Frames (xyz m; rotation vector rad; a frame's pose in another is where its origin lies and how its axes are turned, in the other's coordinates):
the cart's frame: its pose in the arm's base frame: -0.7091 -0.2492 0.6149 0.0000 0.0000 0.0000
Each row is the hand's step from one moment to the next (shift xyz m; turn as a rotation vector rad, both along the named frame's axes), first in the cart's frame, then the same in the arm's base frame.
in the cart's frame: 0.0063 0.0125 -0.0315 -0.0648 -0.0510 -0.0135
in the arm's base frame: 0.0063 0.0125 -0.0315 -0.0648 -0.0510 -0.0135
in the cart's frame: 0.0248 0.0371 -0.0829 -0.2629 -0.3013 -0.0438
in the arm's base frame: 0.0248 0.0371 -0.0829 -0.2629 -0.3013 -0.0438
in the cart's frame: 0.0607 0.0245 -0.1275 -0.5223 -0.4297 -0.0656
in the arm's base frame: 0.0607 0.0245 -0.1275 -0.5223 -0.4297 -0.0656
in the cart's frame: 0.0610 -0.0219 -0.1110 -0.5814 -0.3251 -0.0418
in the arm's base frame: 0.0610 -0.0219 -0.1110 -0.5814 -0.3251 -0.0418
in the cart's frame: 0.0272 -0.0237 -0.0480 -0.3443 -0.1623 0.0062
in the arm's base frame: 0.0272 -0.0237 -0.0480 -0.3443 -0.1623 0.0062
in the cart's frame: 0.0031 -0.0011 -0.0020 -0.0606 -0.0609 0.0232
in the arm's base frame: 0.0031 -0.0011 -0.0020 -0.0606 -0.0609 0.0232
